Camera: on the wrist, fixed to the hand. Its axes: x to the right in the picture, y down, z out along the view.
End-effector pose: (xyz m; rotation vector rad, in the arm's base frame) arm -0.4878 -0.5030 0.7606 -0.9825 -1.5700 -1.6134
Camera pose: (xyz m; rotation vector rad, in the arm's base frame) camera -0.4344 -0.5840 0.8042 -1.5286 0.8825 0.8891
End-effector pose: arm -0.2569 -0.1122 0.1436 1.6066 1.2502 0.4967
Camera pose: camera -0.2805 -0.0669 0.2368 -1.4409 2.0548 -1.2611
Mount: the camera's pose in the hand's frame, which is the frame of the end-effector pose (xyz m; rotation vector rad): 0.0087 0.0718 -0.0779 0.0439 0.2609 -3.0728
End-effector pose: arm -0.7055 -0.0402 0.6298 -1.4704 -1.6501 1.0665
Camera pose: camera -0.6060 -0.0188 0.5991 1.4267 -1.3320 -0.8852
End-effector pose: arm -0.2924 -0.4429 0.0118 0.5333 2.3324 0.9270
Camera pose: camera -0.3375 -0.4275 0.1068 -2.3839 0.6780 -0.7207
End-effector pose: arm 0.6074 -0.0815 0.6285 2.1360 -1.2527 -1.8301
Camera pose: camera 0.6354 -0.1689 0.6821 -1.1180 -1.5823 -0.0382
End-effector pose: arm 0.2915 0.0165 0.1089 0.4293 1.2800 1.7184
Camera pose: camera 0.1977 -0.0230 0.1395 -1.2783 0.5369 -0.9741
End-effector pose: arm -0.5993 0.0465 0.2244 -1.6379 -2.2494 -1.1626
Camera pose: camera -0.5666 0.0115 0.3193 -2.0047 1.4822 0.2877
